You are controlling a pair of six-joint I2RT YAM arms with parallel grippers.
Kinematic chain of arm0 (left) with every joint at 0, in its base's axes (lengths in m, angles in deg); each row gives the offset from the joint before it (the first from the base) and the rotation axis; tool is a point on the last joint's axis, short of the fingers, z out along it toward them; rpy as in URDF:
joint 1: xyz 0 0 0.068 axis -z
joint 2: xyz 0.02 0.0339 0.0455 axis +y
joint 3: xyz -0.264 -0.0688 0 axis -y
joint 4: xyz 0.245 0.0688 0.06 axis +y
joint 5: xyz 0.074 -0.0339 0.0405 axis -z
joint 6: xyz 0.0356 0 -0.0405 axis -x
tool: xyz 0 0 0 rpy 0 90 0
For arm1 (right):
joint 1: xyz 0 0 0.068 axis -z
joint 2: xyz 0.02 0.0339 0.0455 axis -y
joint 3: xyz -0.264 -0.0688 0 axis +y
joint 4: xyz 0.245 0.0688 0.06 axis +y
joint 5: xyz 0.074 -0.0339 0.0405 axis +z
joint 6: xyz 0.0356 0 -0.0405 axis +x
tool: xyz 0 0 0 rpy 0 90 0
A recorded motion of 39 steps. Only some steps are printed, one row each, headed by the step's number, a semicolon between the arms.
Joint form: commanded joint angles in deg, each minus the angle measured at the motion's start. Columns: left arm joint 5, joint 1, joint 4, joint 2, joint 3, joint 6; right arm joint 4, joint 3, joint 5, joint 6, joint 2, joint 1.
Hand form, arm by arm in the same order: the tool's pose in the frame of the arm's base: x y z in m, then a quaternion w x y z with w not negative. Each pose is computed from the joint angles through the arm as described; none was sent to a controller.
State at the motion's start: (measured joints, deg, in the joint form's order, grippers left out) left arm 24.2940 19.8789 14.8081 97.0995 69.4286 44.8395; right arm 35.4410 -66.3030 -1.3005 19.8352 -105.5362 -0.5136
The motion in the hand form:
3: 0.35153 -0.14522 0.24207 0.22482 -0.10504 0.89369 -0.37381; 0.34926 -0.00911 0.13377 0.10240 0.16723 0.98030 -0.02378
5: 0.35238 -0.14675 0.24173 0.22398 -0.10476 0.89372 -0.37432; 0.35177 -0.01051 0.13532 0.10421 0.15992 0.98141 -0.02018
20: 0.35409 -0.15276 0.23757 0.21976 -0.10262 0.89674 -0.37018; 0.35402 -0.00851 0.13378 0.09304 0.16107 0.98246 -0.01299
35: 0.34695 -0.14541 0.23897 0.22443 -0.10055 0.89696 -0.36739; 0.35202 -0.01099 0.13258 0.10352 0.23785 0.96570 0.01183
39: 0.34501 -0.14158 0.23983 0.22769 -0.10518 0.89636 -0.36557; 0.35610 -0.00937 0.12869 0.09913 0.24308 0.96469 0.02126
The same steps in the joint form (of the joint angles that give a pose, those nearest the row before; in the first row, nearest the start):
3: 0.33 0.33 0.55 1.02 1.10 -0.37; 0.75 -0.37 -3.14 -1.95 -3.71 1.56
5: 0.32 0.50 0.51 1.33 1.37 -0.24; 0.90 -1.06 -2.62 -3.04 -3.94 1.83
20: -0.27 1.30 0.55 2.47 1.95 -0.17; 2.20 -2.14 -1.69 -2.56 -4.90 1.59
35: -0.22 0.65 0.57 0.40 -0.12 -1.07; -0.10 -0.64 0.13 6.05 -4.15 2.18
39: -0.48 0.22 0.50 -0.37 -0.83 -0.98; -0.28 -1.46 1.19 6.94 -5.43 2.01

